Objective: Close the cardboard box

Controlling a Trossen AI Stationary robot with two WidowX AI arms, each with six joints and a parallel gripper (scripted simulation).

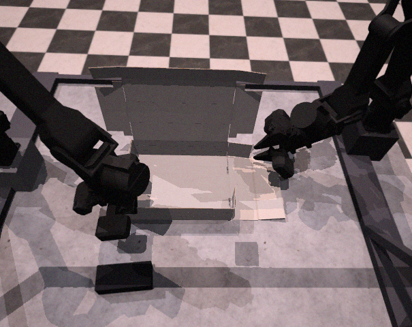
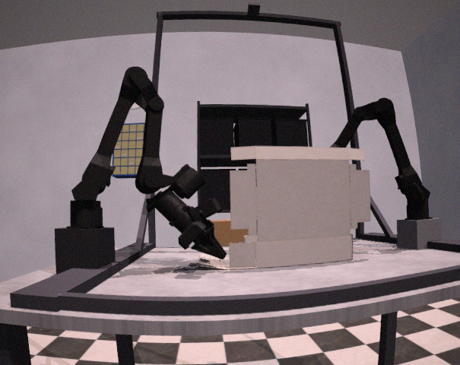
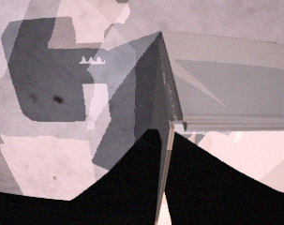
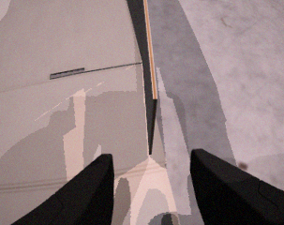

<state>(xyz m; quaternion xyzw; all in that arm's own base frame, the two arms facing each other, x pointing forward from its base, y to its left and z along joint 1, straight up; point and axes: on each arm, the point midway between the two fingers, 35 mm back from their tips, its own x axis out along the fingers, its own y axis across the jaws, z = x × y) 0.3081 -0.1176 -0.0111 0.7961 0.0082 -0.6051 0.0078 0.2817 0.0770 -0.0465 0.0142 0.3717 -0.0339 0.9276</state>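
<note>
The black block is 140 mm behind my left hand, 20 mm to the left of it and 60 mm below it.
</note>
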